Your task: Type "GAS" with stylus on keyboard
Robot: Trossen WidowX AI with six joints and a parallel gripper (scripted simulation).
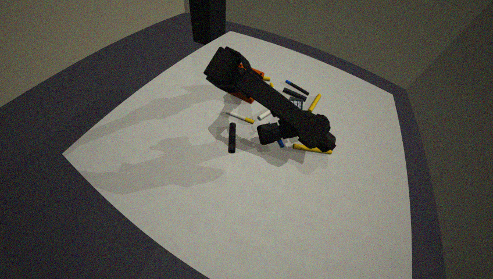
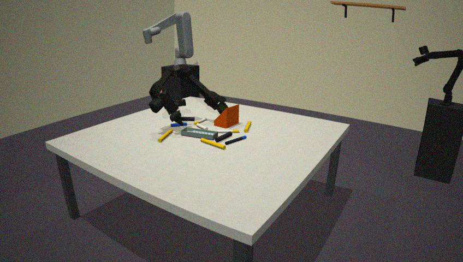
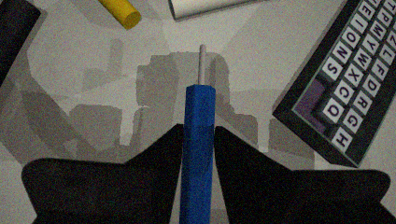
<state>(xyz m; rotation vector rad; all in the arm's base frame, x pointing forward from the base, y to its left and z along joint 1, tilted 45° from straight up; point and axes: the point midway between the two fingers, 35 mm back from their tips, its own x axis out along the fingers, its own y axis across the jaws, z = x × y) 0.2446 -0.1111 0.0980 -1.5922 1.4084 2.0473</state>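
The grey stylus tip is 40 mm behind my gripper tip and 30 mm to the left of it. From my gripper tip the other things lie so: blue-tipped pen (360 mm to the left, 50 mm behind, 20 mm below); blue stylus (10 mm to the left, 10 mm behind).
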